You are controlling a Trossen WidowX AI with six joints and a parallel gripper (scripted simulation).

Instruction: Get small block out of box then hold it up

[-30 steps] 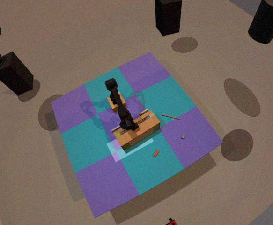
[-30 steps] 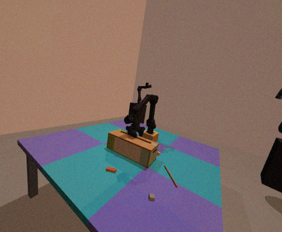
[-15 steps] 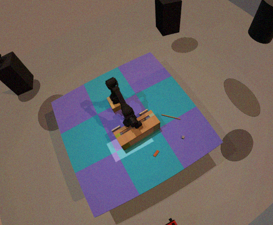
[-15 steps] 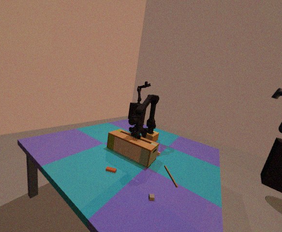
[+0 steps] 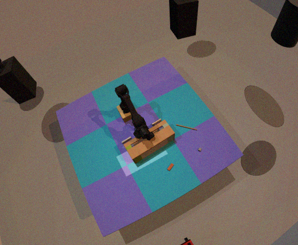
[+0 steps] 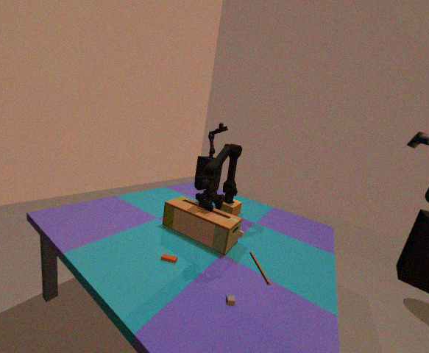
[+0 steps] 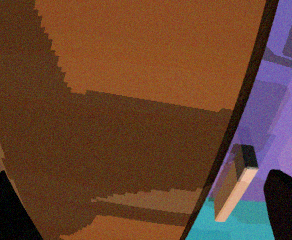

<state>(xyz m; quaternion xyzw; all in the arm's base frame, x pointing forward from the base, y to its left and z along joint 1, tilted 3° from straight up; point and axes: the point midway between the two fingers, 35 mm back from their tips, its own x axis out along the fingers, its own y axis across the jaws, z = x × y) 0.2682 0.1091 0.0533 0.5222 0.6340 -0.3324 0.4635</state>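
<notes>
My gripper tip is now 40 mm short of the brown box, 30 mm to the left of it and 20 mm above it. The rest, counted from my gripper tip: orange-red block: 320 mm ahead, 70 mm to the left, 80 mm below; thin brown stick: 40 mm ahead, 320 mm to the left, 80 mm below; orange-brown block: 50 mm ahead, 40 mm to the left.
</notes>
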